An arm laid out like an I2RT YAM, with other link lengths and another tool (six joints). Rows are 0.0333 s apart.
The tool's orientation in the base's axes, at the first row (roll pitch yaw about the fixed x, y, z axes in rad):
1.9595 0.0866 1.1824
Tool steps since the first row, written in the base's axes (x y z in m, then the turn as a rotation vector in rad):
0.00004 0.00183 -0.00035 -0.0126 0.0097 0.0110
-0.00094 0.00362 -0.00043 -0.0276 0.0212 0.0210
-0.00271 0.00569 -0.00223 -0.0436 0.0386 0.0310
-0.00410 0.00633 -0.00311 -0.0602 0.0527 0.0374
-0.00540 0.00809 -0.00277 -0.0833 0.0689 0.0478
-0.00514 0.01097 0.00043 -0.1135 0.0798 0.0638
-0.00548 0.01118 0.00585 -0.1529 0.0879 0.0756
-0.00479 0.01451 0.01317 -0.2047 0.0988 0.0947
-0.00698 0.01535 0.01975 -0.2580 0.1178 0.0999
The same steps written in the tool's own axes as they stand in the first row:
0.00173 -0.00043 -0.00053 0.0032 0.0047 -0.0185
0.00302 -0.00101 -0.00201 0.0073 0.0074 -0.0393
0.00442 -0.00348 -0.00361 0.0165 0.0093 -0.0632
0.00456 -0.00487 -0.00470 0.0226 0.0079 -0.0850
0.00566 -0.00517 -0.00659 0.0280 0.0075 -0.1146
0.00814 -0.00232 -0.00868 0.0252 0.0100 -0.1503
0.00774 0.00253 -0.01109 0.0168 0.0053 -0.1911
0.01043 0.00931 -0.01454 0.0057 0.0024 -0.2462
0.00981 0.01448 -0.01919 0.0026 -0.0144 -0.3003

